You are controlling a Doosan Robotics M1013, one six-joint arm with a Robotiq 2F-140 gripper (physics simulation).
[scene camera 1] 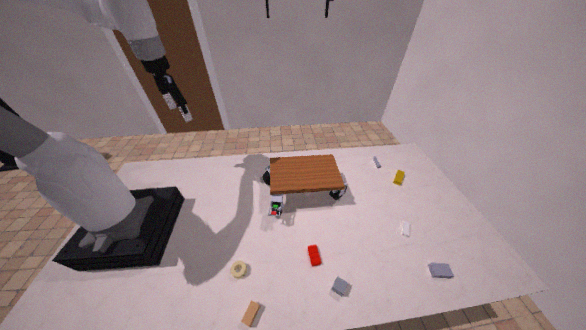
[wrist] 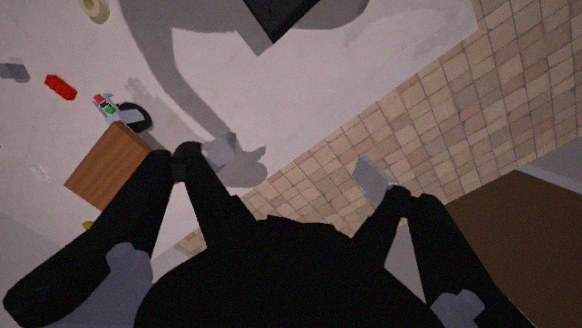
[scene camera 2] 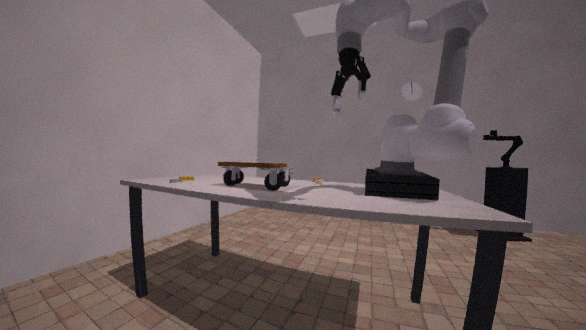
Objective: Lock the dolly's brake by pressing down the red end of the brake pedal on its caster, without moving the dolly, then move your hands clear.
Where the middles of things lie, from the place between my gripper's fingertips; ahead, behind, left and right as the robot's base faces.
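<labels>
My gripper is well above the dolly (scene camera 1: pixel 297 174), and it's a long way to the left of it and far short of it too.
</labels>
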